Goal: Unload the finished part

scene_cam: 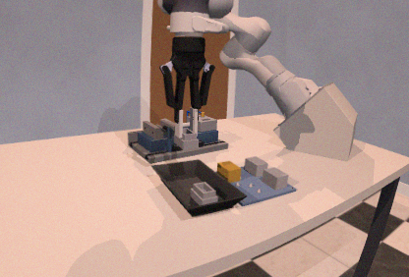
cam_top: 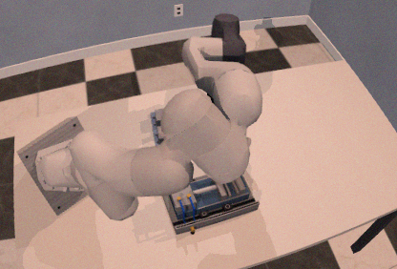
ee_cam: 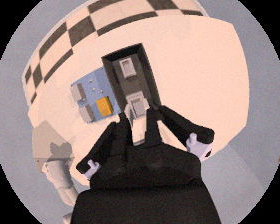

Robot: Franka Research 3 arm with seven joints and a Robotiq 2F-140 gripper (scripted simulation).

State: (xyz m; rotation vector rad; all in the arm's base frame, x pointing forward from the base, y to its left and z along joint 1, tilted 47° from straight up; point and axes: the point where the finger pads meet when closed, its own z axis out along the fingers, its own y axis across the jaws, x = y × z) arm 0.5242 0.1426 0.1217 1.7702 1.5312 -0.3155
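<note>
The yellow block lies 14 cm below my hand, 12 cm behind it and 4 cm to the left of it. Also, from my hand: blue vise (25 cm to the right, 17 cm behind, 13 cm below); then blue fixture plate (17 cm below, 14 cm behind, 9 cm to the left).
</note>
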